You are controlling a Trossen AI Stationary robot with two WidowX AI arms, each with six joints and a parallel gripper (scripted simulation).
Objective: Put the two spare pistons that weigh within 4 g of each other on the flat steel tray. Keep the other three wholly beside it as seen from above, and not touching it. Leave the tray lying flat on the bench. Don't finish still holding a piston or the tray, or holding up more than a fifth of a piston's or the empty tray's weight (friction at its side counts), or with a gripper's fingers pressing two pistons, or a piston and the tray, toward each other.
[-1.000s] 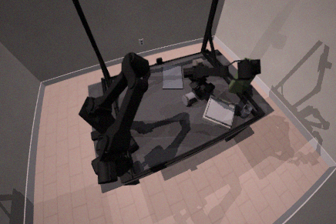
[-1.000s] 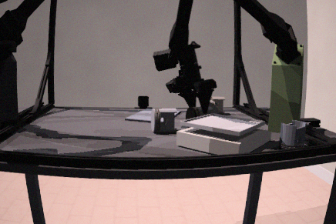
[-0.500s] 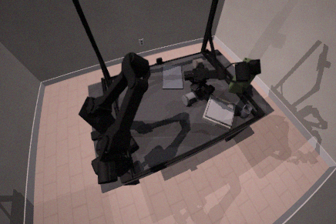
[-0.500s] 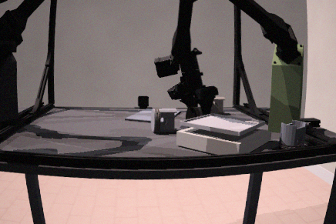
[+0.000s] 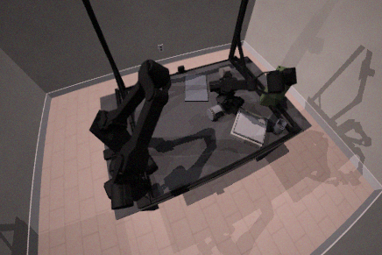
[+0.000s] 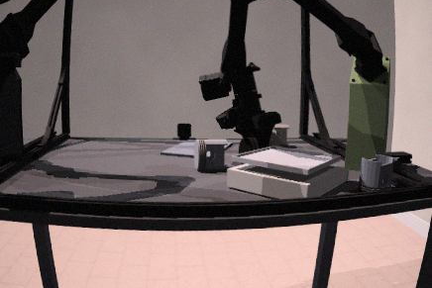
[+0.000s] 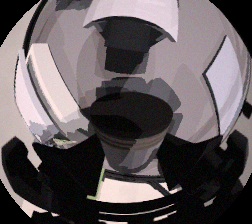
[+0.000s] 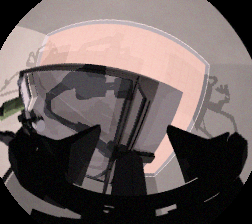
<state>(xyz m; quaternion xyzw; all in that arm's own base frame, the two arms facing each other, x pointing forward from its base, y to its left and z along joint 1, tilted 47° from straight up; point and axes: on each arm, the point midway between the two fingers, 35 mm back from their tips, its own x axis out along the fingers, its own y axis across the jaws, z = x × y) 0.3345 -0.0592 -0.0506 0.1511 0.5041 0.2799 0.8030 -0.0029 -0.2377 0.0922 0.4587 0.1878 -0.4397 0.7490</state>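
My left hand is 200 mm short of the white scale pan, 30 mm to the right of it and 10 mm above it. From my left hand the other things lie so: flat grey steel tray: 210 mm behind, 140 mm to the right, 60 mm below; piston: 260 mm behind, 100 mm to the left, 30 mm below.
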